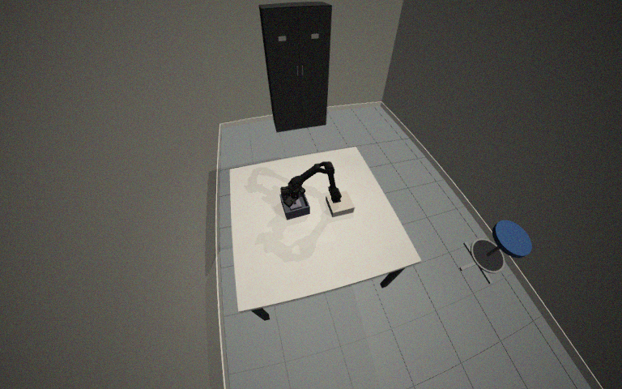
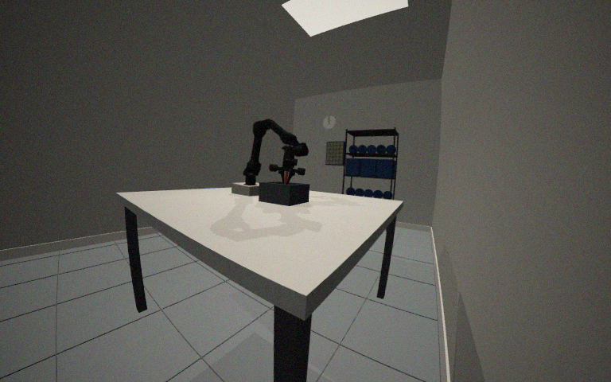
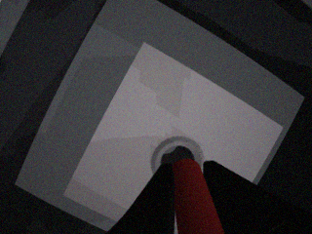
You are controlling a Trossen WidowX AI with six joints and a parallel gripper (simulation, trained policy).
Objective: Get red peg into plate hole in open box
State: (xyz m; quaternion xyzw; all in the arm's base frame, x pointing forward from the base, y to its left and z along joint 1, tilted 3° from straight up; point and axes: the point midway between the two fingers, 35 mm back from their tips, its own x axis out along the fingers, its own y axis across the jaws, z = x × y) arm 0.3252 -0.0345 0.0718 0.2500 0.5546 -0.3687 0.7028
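The plate lies 40 mm below my gripper tip. Also, from my gripper tip: dark box (60 mm below); then red peg (30 mm above, 10 mm to the left).
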